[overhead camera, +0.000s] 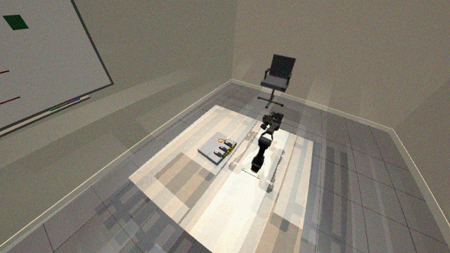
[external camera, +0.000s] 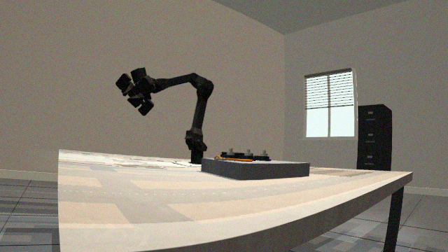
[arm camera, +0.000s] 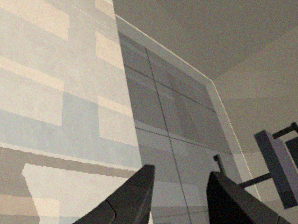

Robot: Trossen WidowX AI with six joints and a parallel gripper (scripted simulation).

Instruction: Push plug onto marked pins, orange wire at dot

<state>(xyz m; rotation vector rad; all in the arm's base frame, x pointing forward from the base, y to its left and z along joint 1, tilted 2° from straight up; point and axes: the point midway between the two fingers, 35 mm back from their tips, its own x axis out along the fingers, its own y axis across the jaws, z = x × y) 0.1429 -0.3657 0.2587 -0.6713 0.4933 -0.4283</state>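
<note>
My gripper tip is 110 mm short of the yellow band, 400 mm to the right of it and 170 mm above it. Also, from my gripper tip: grey holder (260 mm ahead, 430 mm to the left, 220 mm below); then dark servo (160 mm ahead, 430 mm to the left, 200 mm below).
</note>
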